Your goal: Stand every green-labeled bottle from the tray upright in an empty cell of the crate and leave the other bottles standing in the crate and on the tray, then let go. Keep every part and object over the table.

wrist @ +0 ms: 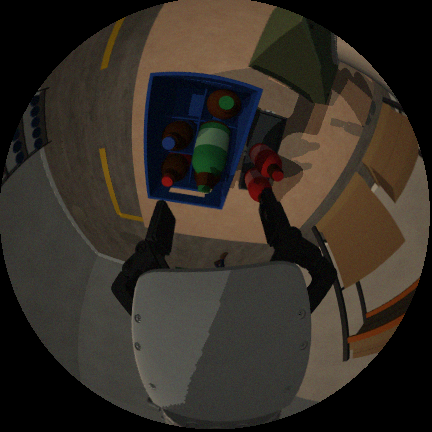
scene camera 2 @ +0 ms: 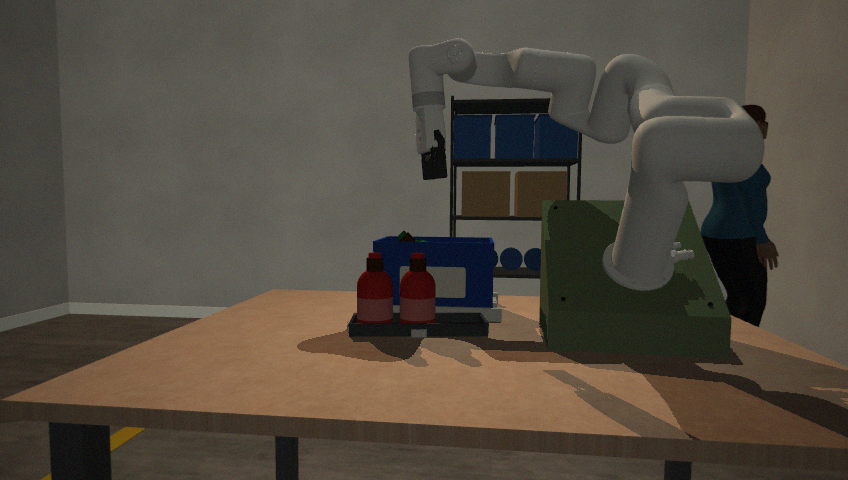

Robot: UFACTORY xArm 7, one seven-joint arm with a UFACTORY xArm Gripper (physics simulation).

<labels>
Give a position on a red-capped bottle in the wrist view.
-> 174, 166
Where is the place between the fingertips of my gripper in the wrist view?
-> At 213, 203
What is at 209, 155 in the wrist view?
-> A green bottle.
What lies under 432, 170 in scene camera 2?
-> My gripper.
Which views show the blue-capped bottle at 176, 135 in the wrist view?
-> The wrist view only.
</labels>
